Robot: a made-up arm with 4 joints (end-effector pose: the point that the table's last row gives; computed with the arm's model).
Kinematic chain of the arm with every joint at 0, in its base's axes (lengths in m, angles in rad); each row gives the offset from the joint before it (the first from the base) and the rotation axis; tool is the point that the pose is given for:
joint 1: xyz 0 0 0.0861 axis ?
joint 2: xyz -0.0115 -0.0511 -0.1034 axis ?
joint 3: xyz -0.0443 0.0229 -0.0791 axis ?
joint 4: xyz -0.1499 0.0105 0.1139 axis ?
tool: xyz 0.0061 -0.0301 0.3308
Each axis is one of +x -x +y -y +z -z.
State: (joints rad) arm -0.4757 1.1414 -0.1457 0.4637
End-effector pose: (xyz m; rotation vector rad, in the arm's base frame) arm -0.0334 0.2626 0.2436 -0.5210 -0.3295 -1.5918
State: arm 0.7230 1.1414 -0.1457 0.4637
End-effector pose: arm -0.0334 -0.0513 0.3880 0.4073 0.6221 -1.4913
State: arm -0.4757 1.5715 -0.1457 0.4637
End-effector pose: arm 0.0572 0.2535 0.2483 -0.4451 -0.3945 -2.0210
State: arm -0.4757 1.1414 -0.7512 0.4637
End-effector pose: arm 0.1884 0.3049 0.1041 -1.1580 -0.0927 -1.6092
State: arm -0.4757 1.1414 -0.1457 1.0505
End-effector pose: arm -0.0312 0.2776 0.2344 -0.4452 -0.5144 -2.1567
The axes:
joint 1: +x
joint 2: -z
joint 3: +x
joint 4: -z

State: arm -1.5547 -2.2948 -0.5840 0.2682
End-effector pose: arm -0.0697 0.1937 0.4539 -1.0968 0.9893 2.0477
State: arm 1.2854 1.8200 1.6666 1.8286
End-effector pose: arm -0.3640 0.2804 0.2859 -1.1493 -0.9184 1.2142
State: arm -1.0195 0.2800 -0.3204 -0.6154
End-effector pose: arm -0.1344 0.2820 0.0912 -1.2978 0.3041 0.2380
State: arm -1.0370 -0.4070 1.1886 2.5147
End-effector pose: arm -0.0609 -0.2356 0.5091 -0.3808 0.3220 -2.2952
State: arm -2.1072 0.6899 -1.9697 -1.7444
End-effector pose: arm 0.1308 -0.5175 -0.0501 1.7372 -1.9559 1.6866
